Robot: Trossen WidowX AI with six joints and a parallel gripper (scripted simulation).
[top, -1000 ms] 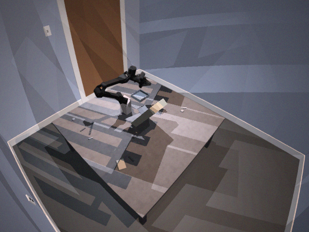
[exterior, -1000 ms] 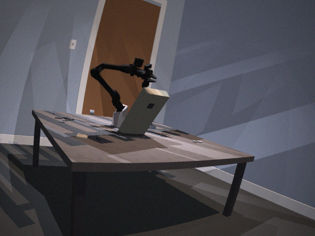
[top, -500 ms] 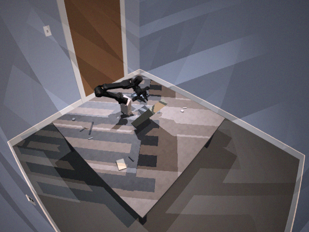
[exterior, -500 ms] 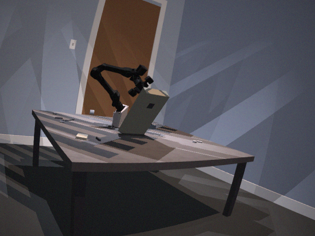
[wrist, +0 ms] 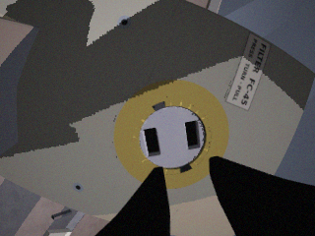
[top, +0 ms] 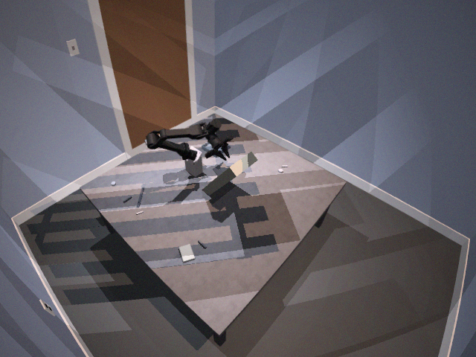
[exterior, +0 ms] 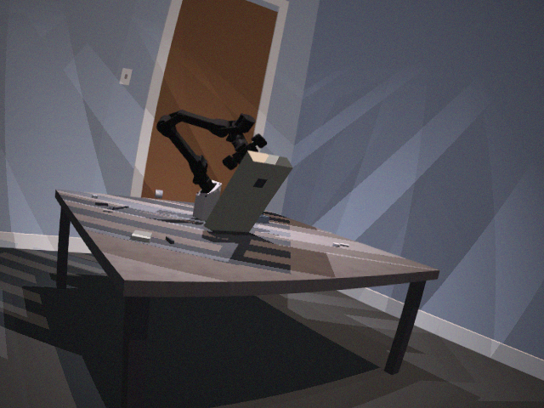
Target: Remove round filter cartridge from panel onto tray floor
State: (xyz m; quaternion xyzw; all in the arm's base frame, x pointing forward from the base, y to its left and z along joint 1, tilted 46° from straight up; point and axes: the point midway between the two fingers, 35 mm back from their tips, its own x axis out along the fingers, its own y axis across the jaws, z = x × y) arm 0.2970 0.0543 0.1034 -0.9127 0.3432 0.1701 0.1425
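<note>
The filter cartridge is 5 cm ahead of my gripper tip, 1 cm to the right of it and 4 cm below it. The rest, counted from my gripper tip: pale flat card 8 cm ahead, 48 cm to the right, 27 cm below; then service panel 11 cm below; then blue-grey tray 33 cm behind, 33 cm to the left, 26 cm below.
</note>
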